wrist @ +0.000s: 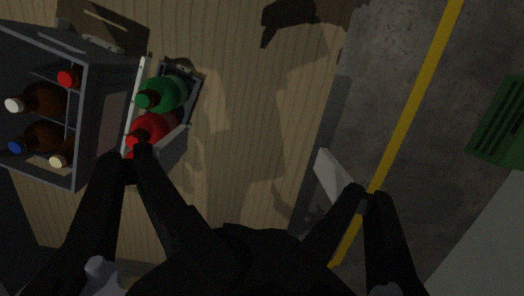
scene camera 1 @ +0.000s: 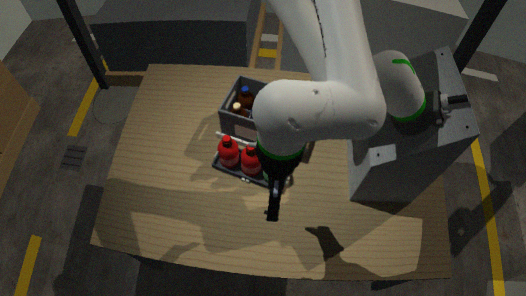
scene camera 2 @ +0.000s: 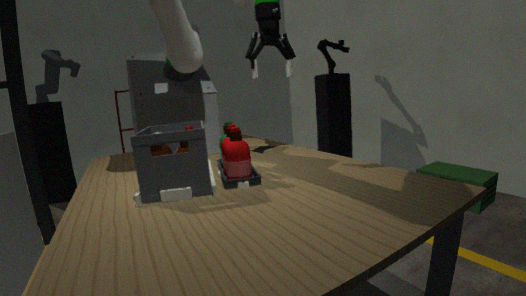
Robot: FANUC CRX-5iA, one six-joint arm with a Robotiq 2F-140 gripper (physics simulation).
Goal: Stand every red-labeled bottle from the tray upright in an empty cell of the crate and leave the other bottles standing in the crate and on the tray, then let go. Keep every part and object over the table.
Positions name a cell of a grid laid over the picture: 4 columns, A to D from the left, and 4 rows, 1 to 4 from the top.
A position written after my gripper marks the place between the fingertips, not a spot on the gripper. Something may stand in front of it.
my gripper: wrist B3; scene camera 1 C3; scene camera 2 C2
